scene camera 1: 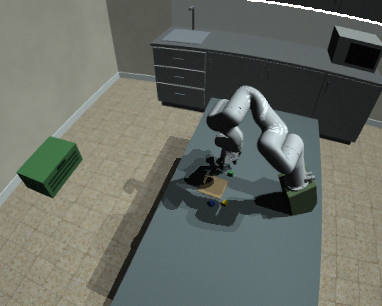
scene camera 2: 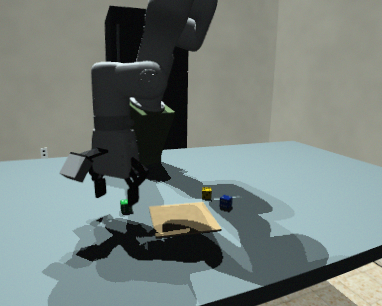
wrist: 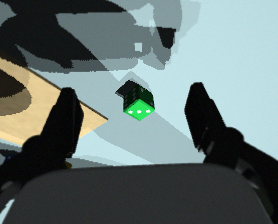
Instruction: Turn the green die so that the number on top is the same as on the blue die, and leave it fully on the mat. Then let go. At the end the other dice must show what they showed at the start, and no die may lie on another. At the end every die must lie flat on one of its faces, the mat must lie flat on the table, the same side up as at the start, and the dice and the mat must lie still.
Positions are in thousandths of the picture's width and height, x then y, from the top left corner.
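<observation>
Green die (wrist: 498,462). Tan mat (scene camera 2: 501,714). My gripper (scene camera 2: 305,652) (wrist: 480,440).
</observation>
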